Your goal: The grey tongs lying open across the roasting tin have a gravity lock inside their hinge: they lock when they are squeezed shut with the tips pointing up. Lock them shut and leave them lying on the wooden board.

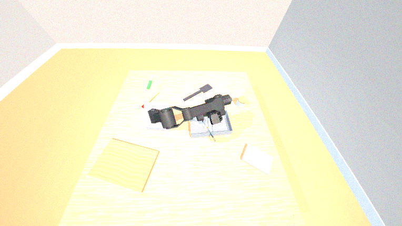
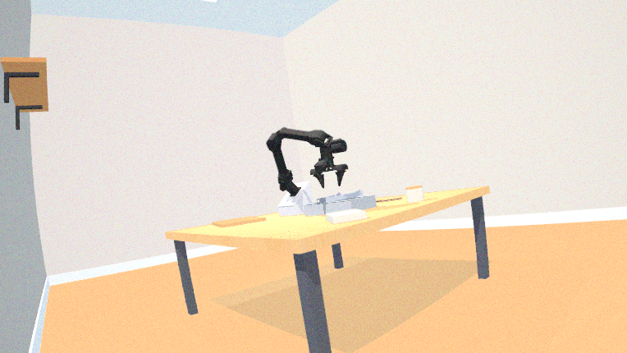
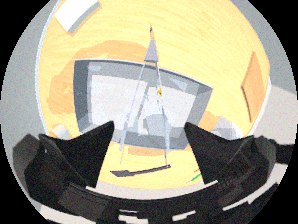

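Now: the grey roasting tin 2 cm ahead of my gripper tip, 2 cm to the left of it and 9 cm below it. The rest, counted from my gripper tip: dark spatula (10 cm behind, 37 cm to the left, 12 cm below); small jar (28 cm ahead, 27 cm to the left, 9 cm below); white slab (35 cm ahead, 20 cm to the right, 11 cm below).
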